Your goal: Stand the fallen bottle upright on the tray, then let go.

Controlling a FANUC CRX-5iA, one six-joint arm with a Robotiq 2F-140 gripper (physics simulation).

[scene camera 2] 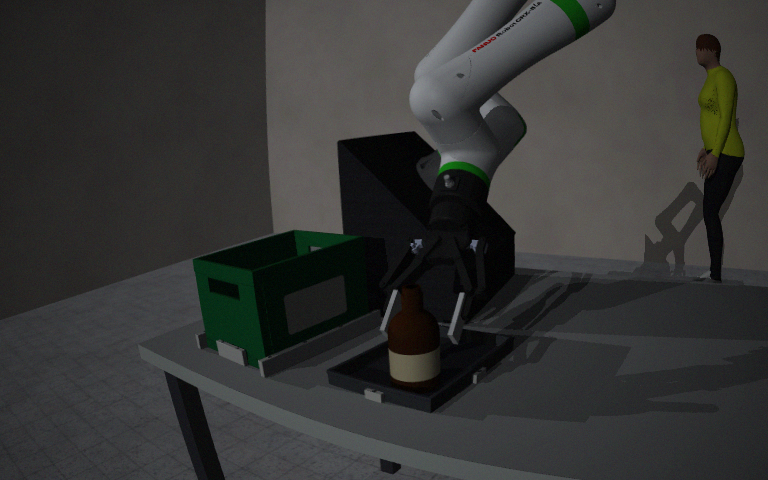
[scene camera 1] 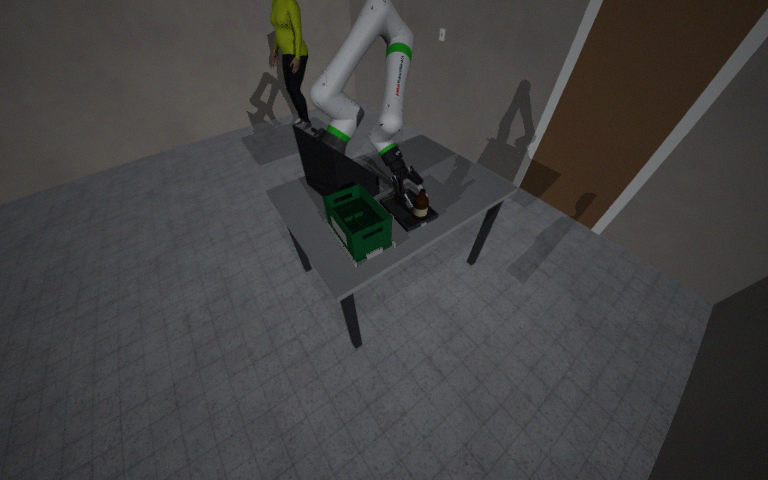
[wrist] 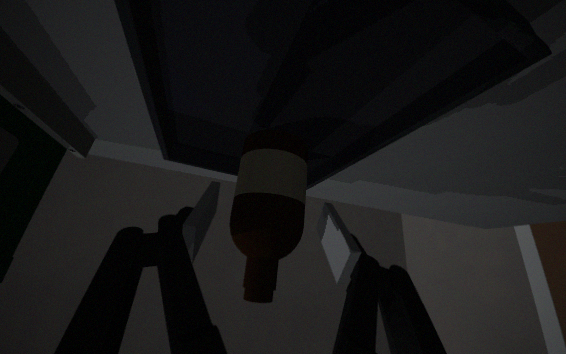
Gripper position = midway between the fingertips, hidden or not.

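My gripper (scene camera 2: 418, 337) is there to be seen, and scene camera 1 gives me the gripper (scene camera 1: 418, 202) as well, while from the wrist I find the gripper (wrist: 271, 206) once more. There is a brown bottle (scene camera 2: 413, 333) too. The wrist view also lets me see the bottle (wrist: 266, 224).
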